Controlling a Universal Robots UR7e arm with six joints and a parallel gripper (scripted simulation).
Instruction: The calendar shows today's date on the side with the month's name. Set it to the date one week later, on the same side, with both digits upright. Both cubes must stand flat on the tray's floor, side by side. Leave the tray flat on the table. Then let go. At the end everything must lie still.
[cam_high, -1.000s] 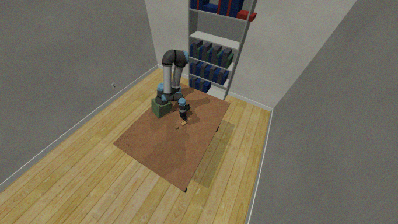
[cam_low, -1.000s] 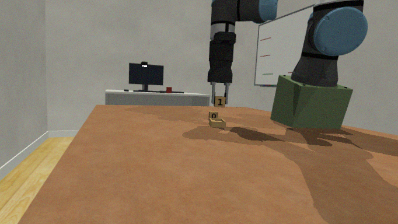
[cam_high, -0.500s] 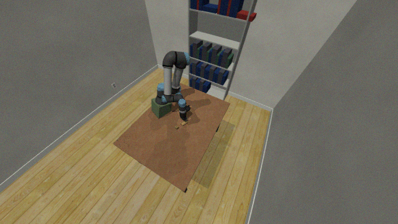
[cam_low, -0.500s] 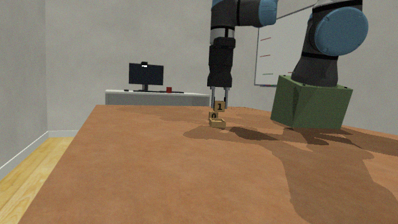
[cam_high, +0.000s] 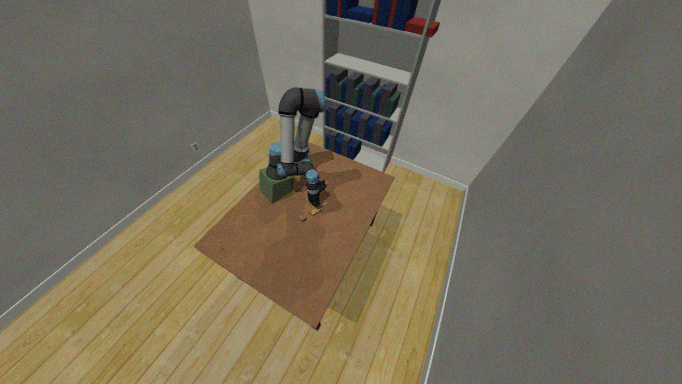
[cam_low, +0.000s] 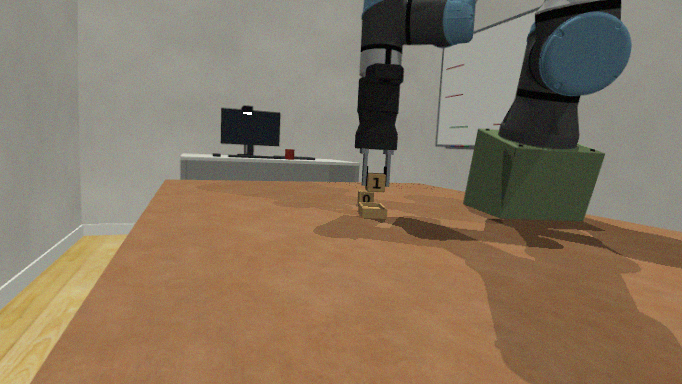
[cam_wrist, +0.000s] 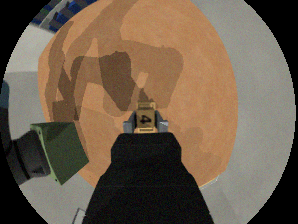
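Now: the wooden tray 1 cm behind my hand, 2 cm to the right of it and 6 cm below it.
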